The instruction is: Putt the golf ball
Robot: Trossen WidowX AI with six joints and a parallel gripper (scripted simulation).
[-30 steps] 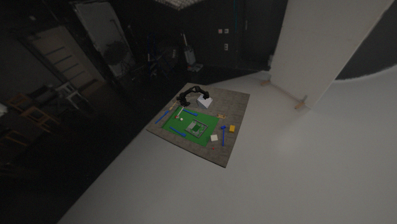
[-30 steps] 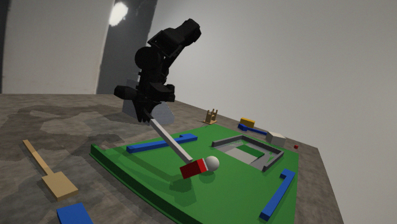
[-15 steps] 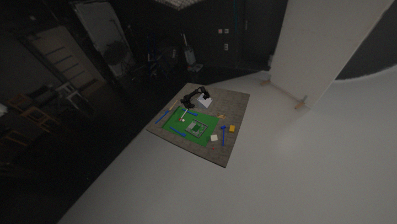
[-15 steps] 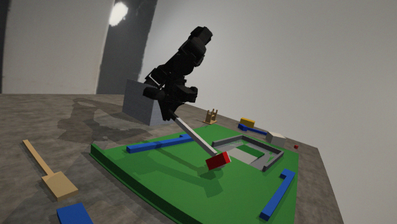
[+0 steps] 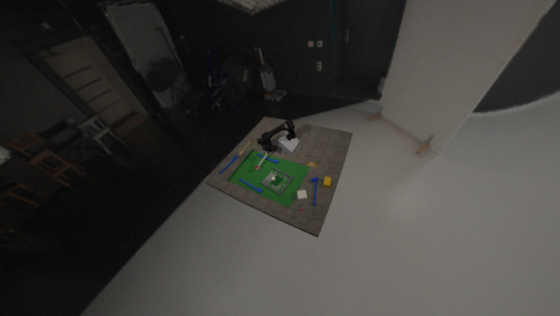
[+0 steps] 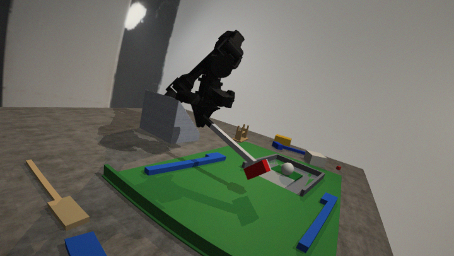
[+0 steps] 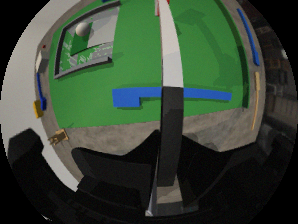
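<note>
Right now my gripper tip is 120 mm short of the red putter, 10 mm to the left of it and 10 mm above it. Also, from my gripper tip: white golf ball (250 mm ahead, 170 mm to the left, 80 mm below); tan wooden piece (70 mm behind, 440 mm to the left, 70 mm below); green mat (210 mm ahead, 70 mm to the left, 100 mm below).
</note>
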